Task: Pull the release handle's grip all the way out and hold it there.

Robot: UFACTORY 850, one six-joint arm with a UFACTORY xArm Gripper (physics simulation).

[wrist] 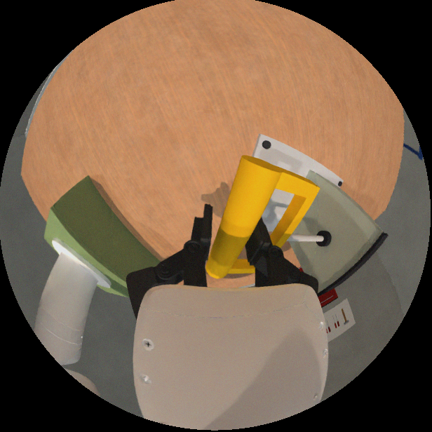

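The release handle's yellow grip [252, 192] is a thick bar on a yellow frame, slanting through the middle of the wrist view. A pale rod [305, 238] runs from the frame into a black round opening in a grey-green housing [345, 210]. A stretch of the rod shows between the frame and the housing. My gripper [228, 218] is shut on the yellow grip, with one black finger on each side of the bar. The right fingertip is partly hidden behind the bar.
The housing stands at the right on a white base plate [297, 161] with dark bolts. A green block [102, 225] with a white cylinder [65, 310] is at the left. A card with small pictures [342, 320] lies at lower right. The wooden table top [175, 90] spreads beyond the grip.
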